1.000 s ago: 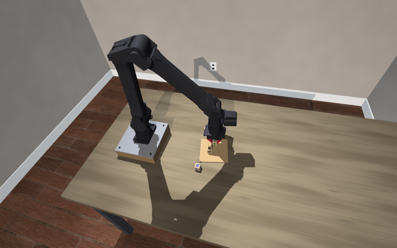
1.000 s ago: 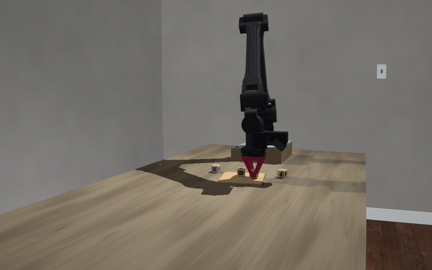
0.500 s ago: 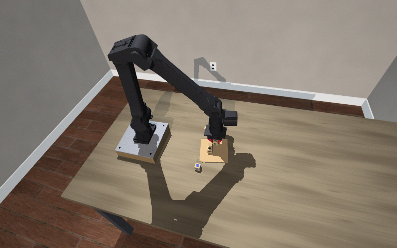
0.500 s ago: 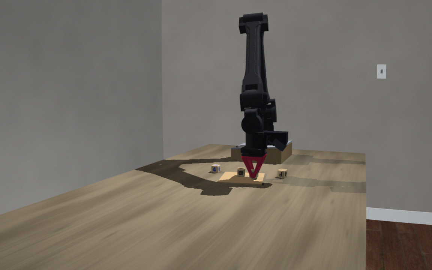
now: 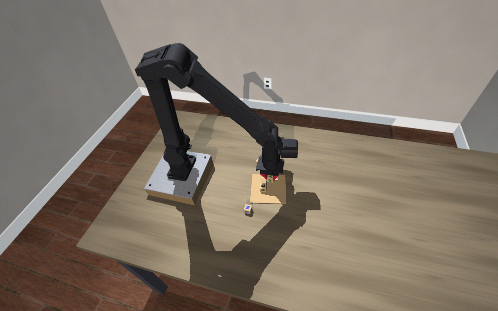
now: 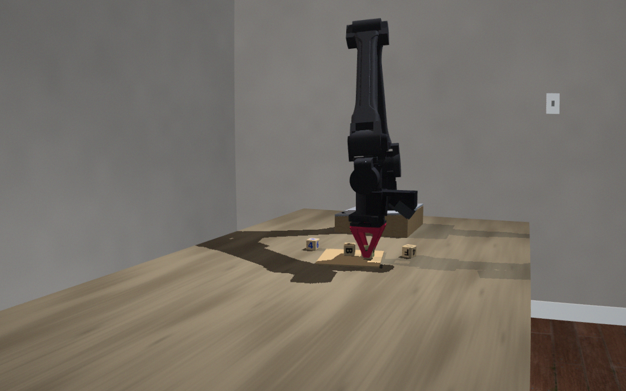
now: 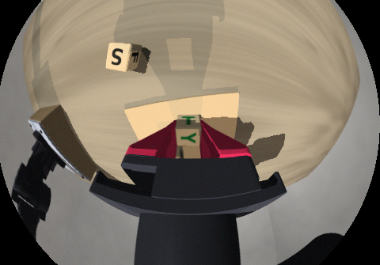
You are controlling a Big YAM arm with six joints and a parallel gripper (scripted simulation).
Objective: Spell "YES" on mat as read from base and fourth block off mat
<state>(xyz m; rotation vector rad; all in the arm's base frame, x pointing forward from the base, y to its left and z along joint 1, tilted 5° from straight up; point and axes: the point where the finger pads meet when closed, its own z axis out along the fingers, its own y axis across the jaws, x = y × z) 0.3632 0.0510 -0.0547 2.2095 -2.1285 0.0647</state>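
My gripper is now 4 cm to the left of the tan mat and 2 cm above it.
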